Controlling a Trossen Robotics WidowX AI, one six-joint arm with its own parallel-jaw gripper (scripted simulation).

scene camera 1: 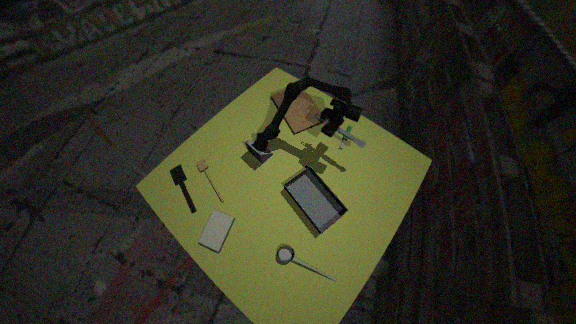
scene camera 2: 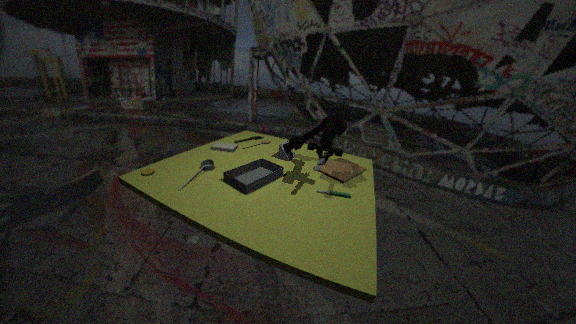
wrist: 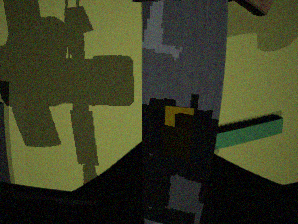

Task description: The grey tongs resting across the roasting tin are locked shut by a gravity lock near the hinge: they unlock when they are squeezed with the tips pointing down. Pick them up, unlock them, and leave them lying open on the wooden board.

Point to a green-handled tool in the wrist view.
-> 257, 129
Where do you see a roasting tin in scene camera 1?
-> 312, 195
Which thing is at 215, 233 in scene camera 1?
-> A white block.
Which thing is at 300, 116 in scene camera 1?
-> A wooden board.
